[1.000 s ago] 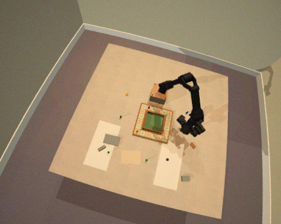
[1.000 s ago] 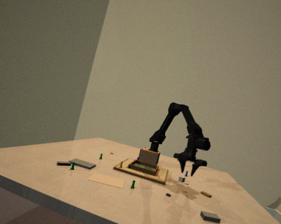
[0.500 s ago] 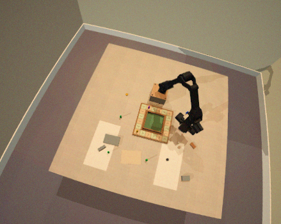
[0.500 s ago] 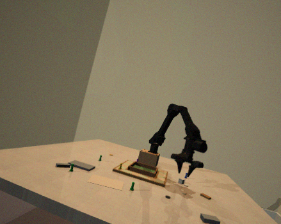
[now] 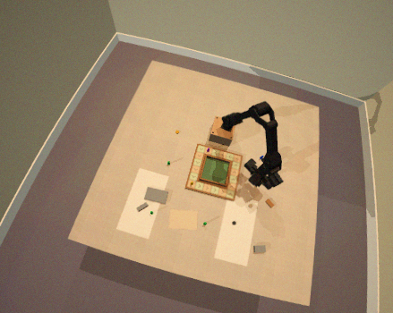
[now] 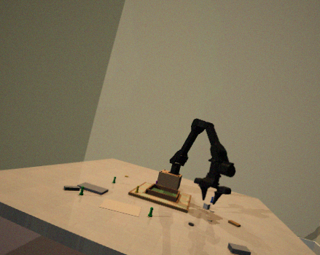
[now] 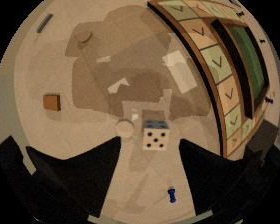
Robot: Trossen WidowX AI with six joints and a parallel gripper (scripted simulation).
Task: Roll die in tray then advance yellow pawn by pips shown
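My gripper tip is 20 mm above the white die. Also, from my gripper tip: brown block: 90 mm ahead, 140 mm to the left, 30 mm below; green tray: 60 mm ahead, 220 mm to the right, 30 mm below; blue pawn: 160 mm behind, 20 mm below.
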